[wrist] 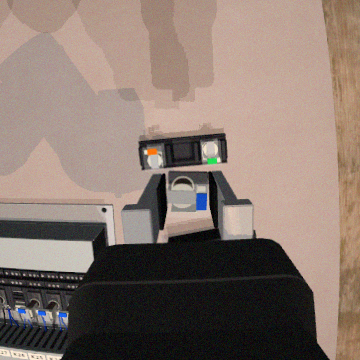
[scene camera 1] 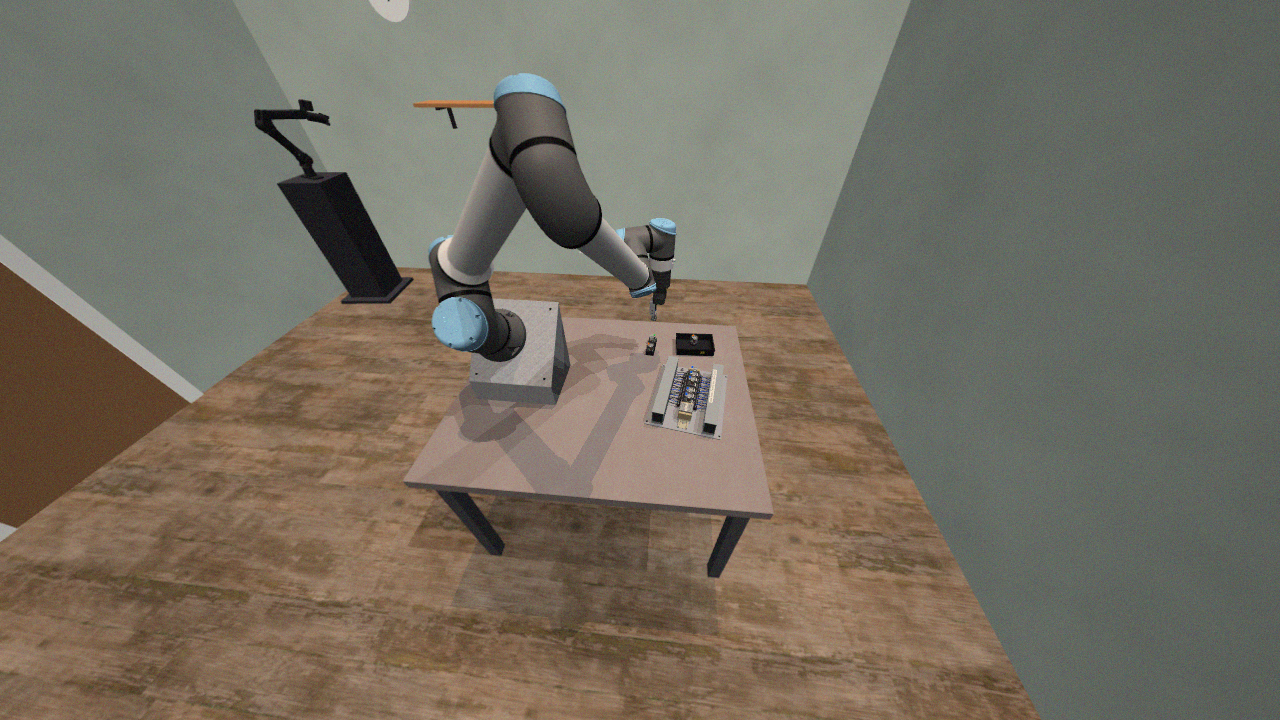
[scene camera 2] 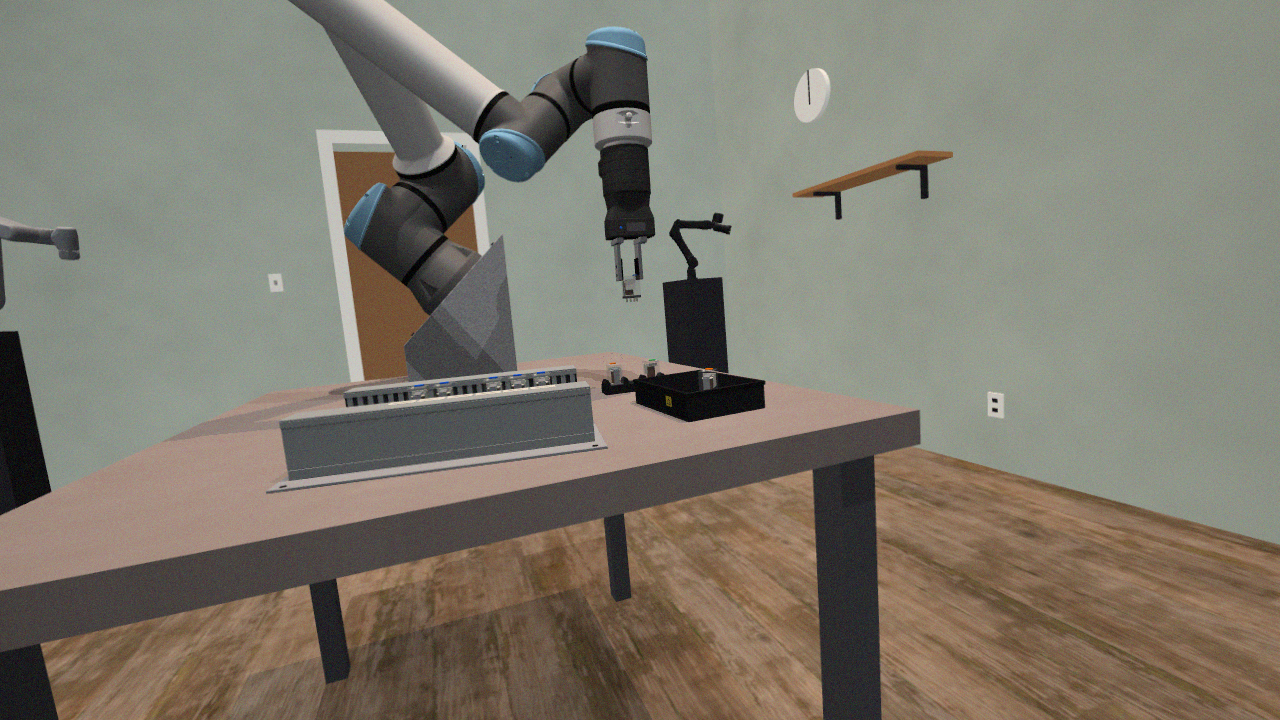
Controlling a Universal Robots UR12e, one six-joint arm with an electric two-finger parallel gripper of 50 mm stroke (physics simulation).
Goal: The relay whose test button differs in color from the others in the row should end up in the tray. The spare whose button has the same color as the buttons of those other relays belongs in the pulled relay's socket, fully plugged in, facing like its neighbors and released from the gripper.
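Places are measured from the arm's base along level axes (x right, y back, z down), in millimetres.
Pixels of known places: gripper, fingertip midpoint: [wrist: 187, 189] [scene camera 1: 652, 312] [scene camera 2: 629, 280]; arm's base, link origin: [scene camera 1: 500, 335].
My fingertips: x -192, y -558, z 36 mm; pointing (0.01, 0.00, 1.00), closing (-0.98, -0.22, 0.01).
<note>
For each thing: its top centre in the pictures, then the offset to it from my fingertips. "spot": a spot on its surface instead.
- blue-button spare relay, top centre: [wrist: 187, 201] [scene camera 2: 629, 274] dx +1, dy -5, dz -8 mm
- black spare holder, top centre: [wrist: 182, 152] [scene camera 2: 633, 376] [scene camera 1: 651, 343] dx +6, dy +3, dz +159 mm
- orange-button spare, top centre: [wrist: 152, 158] [scene camera 2: 613, 363] dx +38, dy +8, dz +134 mm
- green-button spare, top centre: [wrist: 211, 153] [scene camera 2: 650, 359] dx -25, dy -3, dz +134 mm
- black tray, top centre: [scene camera 2: 694, 379] [scene camera 1: 695, 341] dx +7, dy -189, dz +147 mm
- orange-button relay, top centre: [scene camera 2: 707, 369] dx -16, dy -188, dz +136 mm
- relay row, surface spot: [scene camera 2: 517, 382] [wrist: 46, 322] spot: dx +240, dy -162, dz +120 mm
- mounting plate, top centre: [scene camera 2: 462, 435] [wrist: 19, 285] [scene camera 1: 688, 397] dx +306, dy -130, dz +179 mm
My gripper [scene camera 1: 653, 313] [scene camera 2: 631, 275] [wrist: 187, 189] points down and is shut on a blue-button spare relay [scene camera 2: 631, 289] [wrist: 181, 198], upright high above the table. Below it, the black spare holder [scene camera 1: 650, 347] [scene camera 2: 617, 387] [wrist: 182, 151] has an empty middle slot between the orange-button spare [scene camera 2: 614, 372] [wrist: 155, 159] and the green-button spare [scene camera 2: 650, 368] [wrist: 211, 149]. The black tray [scene camera 1: 694, 352] [scene camera 2: 726, 404] holds an orange-button relay [scene camera 2: 708, 380]. The relay row [scene camera 1: 691, 391] [scene camera 2: 517, 382] [wrist: 42, 316] shows blue buttons, with a gap among them in scene camera 2; the socket is hidden there by the duct.
Two long grey ducts [scene camera 1: 665, 390] [scene camera 2: 438, 436] flank the relay row on a mounting plate [scene camera 2: 438, 467] [wrist: 107, 212]. The arm's grey base block [scene camera 1: 514, 380] stands on the table at the left in scene camera 1. The table edge [wrist: 332, 150] runs along the right of the wrist view.
</note>
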